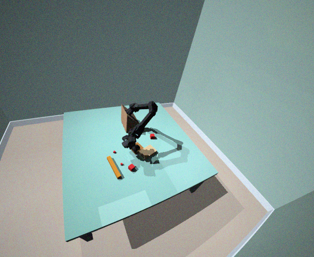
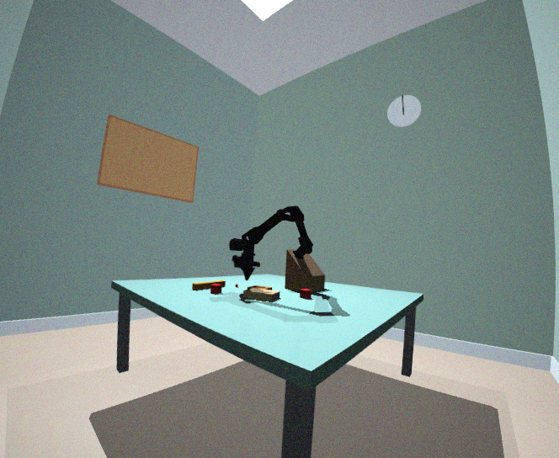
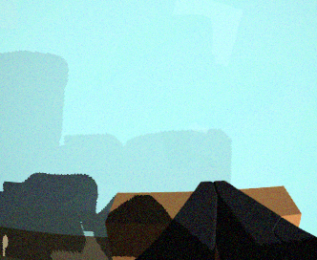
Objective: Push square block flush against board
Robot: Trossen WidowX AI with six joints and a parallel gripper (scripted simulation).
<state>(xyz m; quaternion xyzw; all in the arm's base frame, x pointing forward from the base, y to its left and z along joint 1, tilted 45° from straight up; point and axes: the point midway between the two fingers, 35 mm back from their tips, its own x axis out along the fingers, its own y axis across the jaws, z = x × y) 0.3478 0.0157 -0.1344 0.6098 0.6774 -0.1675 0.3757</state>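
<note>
My gripper tip is 2 cm past the brown square block, 8 cm to the right of it and 4 cm above it. Round my gripper tip: flat tan block 5 cm ahead, 16 cm to the left, 4 cm below; long orange board 10 cm ahead, 18 cm to the right, 4 cm below.
</note>
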